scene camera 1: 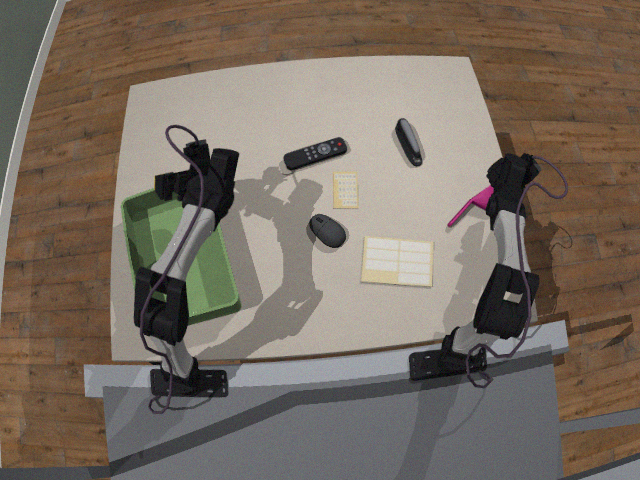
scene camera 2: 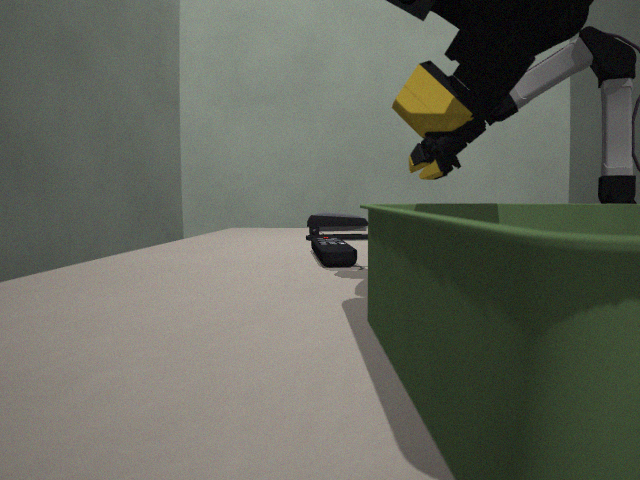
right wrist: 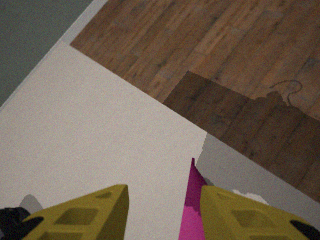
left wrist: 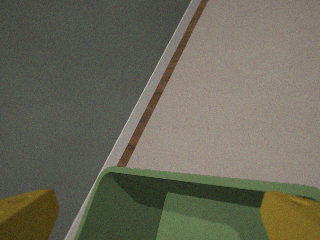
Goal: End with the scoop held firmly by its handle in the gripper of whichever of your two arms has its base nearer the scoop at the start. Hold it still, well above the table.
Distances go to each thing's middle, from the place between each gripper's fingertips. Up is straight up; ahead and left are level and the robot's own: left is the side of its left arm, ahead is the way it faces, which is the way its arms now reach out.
The stapler (scene camera 2: pixel 322 221) lies 210 mm to the left of my right hand (scene camera 2: pixel 415 174), 170 mm ahead of it and 120 mm below it. The rest, counted from my right hand: remote (scene camera 1: pixel 318 152) 450 mm to the left, 160 mm ahead, 130 mm below; dark mouse (scene camera 1: pixel 328 231) 460 mm to the left, 130 mm below, 60 mm behind; gridded sheet (scene camera 1: pixel 393 261) 290 mm to the left, 150 mm behind, 140 mm below.
I see the dark mouse 9 cm behind my left hand (scene camera 2: pixel 435 49), 34 cm to the right of it and 17 cm below it. Round my left hand: remote 12 cm ahead, 35 cm to the right, 17 cm below; then stapler 13 cm ahead, 58 cm to the right, 16 cm below; then gridded sheet 19 cm behind, 50 cm to the right, 18 cm below.
